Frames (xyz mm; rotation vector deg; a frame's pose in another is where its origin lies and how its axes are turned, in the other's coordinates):
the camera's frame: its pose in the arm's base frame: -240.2 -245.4 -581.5 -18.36 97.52 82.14
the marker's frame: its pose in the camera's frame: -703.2 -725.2 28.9 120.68 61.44 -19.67
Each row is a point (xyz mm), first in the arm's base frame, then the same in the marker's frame.
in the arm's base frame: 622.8 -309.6 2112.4
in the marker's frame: -184.2 -1971.6 -1817.1
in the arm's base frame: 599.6 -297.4 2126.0
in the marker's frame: -163.4 -1975.9 -1837.6
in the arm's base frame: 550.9 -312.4 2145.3
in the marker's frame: -115.1 -2000.7 -1842.3
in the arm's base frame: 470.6 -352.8 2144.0
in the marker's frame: -31.5 -2023.6 -1818.6
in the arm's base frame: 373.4 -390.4 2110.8
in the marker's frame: 71.1 -2018.9 -1780.9
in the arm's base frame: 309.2 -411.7 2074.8
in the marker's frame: 139.6 -2002.3 -1750.9
